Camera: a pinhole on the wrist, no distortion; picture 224 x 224 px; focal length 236.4 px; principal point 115.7 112.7 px. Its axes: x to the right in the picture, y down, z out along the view. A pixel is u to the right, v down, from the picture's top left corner.
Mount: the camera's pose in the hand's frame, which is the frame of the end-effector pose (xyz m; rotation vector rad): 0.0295 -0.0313 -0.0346 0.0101 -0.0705 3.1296
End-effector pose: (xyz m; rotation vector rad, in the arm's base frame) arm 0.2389 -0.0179 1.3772 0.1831 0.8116 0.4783
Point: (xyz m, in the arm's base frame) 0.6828 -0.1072 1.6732
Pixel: 118 143
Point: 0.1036 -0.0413 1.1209
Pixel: behind the camera
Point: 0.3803 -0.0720 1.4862
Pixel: 165 133
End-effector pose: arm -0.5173 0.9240 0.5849 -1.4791 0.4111 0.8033
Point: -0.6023 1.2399 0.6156
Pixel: 143 77
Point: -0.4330 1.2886 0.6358
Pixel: 70 163
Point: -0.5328 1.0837 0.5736
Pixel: 114 59
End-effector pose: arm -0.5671 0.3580 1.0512 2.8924 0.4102 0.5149
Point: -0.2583 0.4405 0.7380
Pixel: 20 124
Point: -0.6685 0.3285 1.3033
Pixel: behind the camera
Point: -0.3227 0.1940 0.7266
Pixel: 96 7
